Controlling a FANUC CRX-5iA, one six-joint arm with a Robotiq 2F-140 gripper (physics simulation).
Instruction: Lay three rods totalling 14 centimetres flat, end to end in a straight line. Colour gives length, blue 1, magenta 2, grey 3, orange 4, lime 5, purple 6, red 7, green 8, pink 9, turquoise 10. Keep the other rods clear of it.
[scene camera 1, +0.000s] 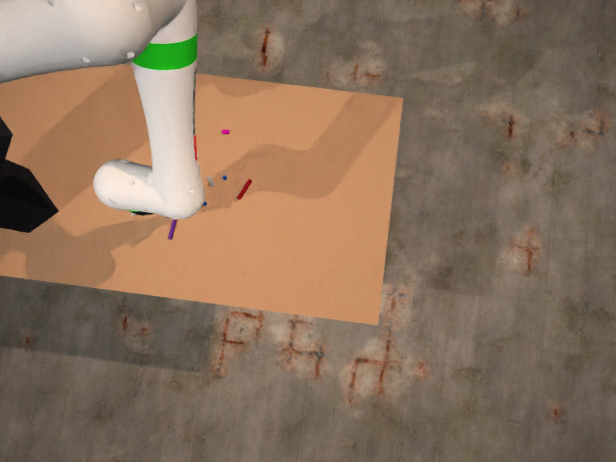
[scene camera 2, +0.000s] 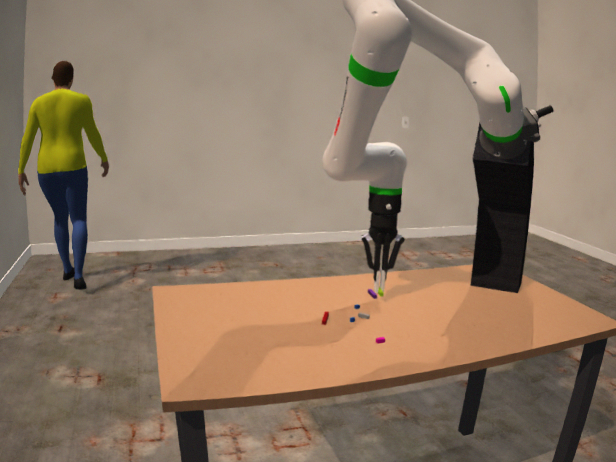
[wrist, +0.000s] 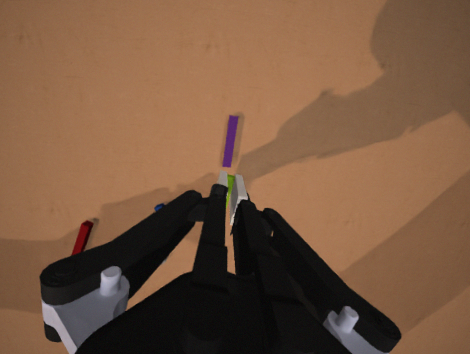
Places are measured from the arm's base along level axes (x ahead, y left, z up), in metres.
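Pixels of known places: gripper, fingertip midpoint: (scene camera 2: 378, 291) (wrist: 228, 183); arm's base, origin of the base link: (scene camera 2: 503, 139).
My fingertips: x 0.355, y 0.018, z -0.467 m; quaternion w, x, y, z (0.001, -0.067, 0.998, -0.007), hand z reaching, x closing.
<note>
Ahead of a thing's pixels: the offset from my fingertips to its top centre. Level surfaces: height alone.
My gripper (scene camera 2: 380, 289) (wrist: 228, 183) is shut on the lime rod {0.002 m back, 0.014 m left, 0.009 m up} (scene camera 2: 381, 293) (wrist: 230, 182), low over the table; I cannot tell whether the rod touches it. The purple rod {0.015 m ahead, 0.043 m right, 0.018 m down} (scene camera 1: 172, 229) (scene camera 2: 372, 293) (wrist: 230, 141) lies flat just beyond the fingertips. In the wrist view its near end is a small gap from the lime rod's visible end, and the two run roughly in line. The fingers hide part of the lime rod, and the arm hides the gripper in scene camera 1. The red rod {0.153 m ahead, 0.166 m left, 0.018 m down} (scene camera 1: 244, 189) (scene camera 2: 325, 318) (wrist: 83, 237) lies flat, apart and slanted.
One blue rod {0.065 m ahead, 0.072 m left, 0.018 m down} (scene camera 1: 204, 204) (scene camera 2: 357, 306) (wrist: 159, 207) and another blue rod {0.082 m ahead, 0.170 m left, 0.018 m down} (scene camera 1: 224, 178) (scene camera 2: 352, 319) lie near the grey rod {0.050 m ahead, 0.142 m left, 0.018 m down} (scene camera 1: 211, 182) (scene camera 2: 364, 316). The magenta rod {0.016 m ahead, 0.301 m left, 0.018 m down} (scene camera 1: 225, 132) (scene camera 2: 380, 340) lies farther off on the table {0.028 m down} (scene camera 1: 310, 250) (scene camera 2: 225, 370). A person (scene camera 2: 62, 130) is behind the table.
</note>
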